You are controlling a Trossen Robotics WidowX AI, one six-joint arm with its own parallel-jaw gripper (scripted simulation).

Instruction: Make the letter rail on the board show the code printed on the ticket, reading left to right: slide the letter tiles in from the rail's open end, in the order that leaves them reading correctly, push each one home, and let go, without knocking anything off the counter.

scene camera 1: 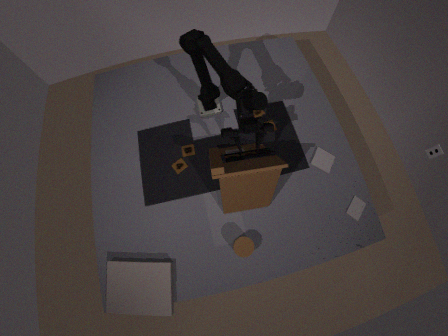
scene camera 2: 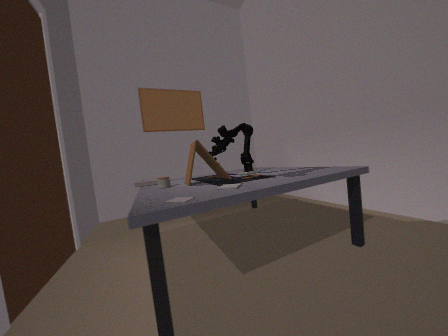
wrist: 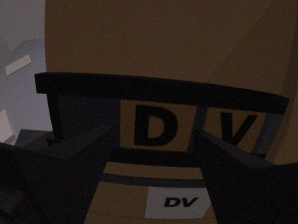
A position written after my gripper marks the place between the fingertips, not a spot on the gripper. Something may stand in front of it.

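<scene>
Open and holding nothing, my gripper (scene camera 1: 249, 152) is in sight, and the wrist view shows me my gripper (wrist: 155, 131) as well. I see a letter tile (wrist: 166, 127) and another letter tile (wrist: 241, 128). There is also a sloping board (scene camera 1: 246, 182), and I find the sloping board (wrist: 93, 61) again.
</scene>
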